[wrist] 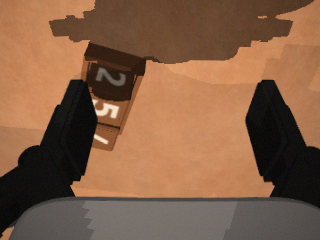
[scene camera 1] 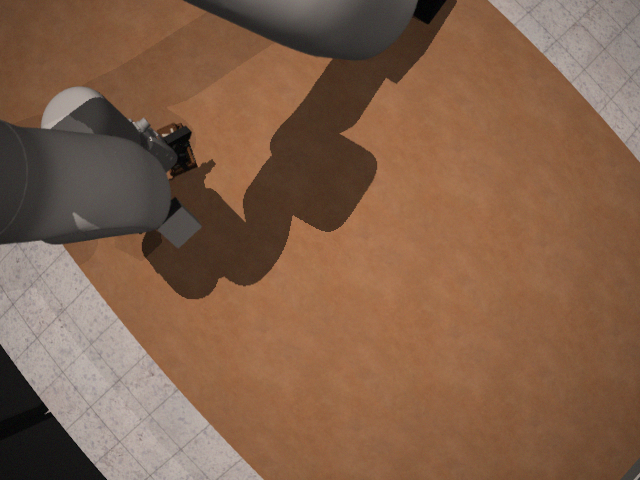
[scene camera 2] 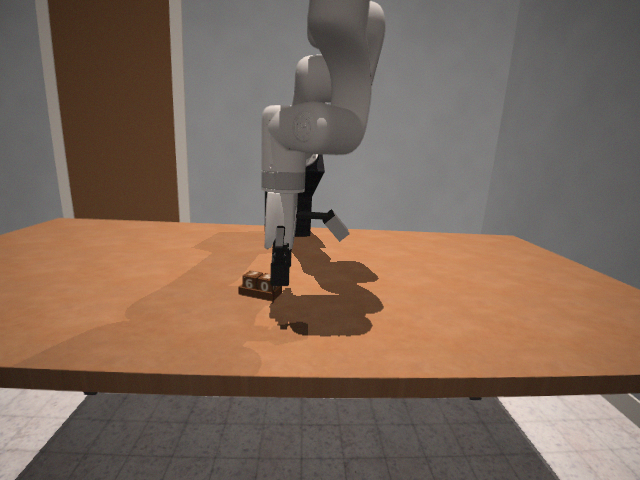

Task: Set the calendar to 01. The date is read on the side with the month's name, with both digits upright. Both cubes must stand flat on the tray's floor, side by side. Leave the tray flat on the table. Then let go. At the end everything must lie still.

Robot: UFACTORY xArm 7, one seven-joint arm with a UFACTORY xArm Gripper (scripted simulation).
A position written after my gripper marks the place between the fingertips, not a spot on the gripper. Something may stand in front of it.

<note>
I see my gripper (scene camera 2: pixel 281 275), a cube (wrist: pixel 111 89) and a calendar tray (wrist: pixel 94 53).
My gripper also shows in the wrist view (wrist: pixel 171 99) and in scene camera 1 (scene camera 1: pixel 160 183).
</note>
